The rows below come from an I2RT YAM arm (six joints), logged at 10 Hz.
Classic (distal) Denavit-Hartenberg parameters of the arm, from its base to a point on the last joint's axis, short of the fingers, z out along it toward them. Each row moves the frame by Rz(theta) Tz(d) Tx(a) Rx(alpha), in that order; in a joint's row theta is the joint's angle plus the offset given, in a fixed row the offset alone. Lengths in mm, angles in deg.
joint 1: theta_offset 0, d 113.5, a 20, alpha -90
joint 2: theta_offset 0, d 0, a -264, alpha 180
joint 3: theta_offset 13.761, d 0, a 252.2, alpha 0
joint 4: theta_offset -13.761, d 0, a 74, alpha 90
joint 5: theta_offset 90, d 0, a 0, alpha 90
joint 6: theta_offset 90, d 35.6, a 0, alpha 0
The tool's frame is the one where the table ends.
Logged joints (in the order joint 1, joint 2, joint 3, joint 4, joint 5, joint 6), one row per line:
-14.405, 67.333, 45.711, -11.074, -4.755, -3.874
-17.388, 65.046, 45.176, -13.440, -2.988, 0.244
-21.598, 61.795, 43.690, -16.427, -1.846, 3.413
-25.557, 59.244, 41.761, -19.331, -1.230, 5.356
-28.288, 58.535, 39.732, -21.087, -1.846, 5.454
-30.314, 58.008, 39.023, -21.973, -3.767, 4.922
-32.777, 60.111, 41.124, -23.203, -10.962, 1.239
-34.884, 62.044, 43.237, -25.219, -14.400, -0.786
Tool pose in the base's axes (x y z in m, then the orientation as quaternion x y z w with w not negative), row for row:
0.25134, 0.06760, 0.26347, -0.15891, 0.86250, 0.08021, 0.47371
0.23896, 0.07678, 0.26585, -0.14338, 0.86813, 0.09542, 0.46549
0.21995, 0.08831, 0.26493, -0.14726, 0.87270, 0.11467, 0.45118
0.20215, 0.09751, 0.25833, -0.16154, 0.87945, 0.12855, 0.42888
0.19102, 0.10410, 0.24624, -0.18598, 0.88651, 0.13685, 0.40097
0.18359, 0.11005, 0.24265, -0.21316, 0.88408, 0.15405, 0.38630
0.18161, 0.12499, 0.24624, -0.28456, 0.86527, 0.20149, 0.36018
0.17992, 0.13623, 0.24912, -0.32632, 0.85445, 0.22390, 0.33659
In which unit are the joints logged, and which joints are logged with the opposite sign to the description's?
The joints are logged in degrees. Opposite sign: joint 1.
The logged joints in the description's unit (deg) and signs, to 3 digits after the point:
14.405, 67.333, 45.711, -11.074, -4.755, -3.874
17.388, 65.046, 45.176, -13.440, -2.988, 0.244
21.598, 61.795, 43.690, -16.427, -1.846, 3.413
25.557, 59.244, 41.761, -19.331, -1.230, 5.356
28.288, 58.535, 39.732, -21.087, -1.846, 5.454
30.314, 58.008, 39.023, -21.973, -3.767, 4.922
32.777, 60.111, 41.124, -23.203, -10.962, 1.239
34.884, 62.044, 43.237, -25.219, -14.400, -0.786

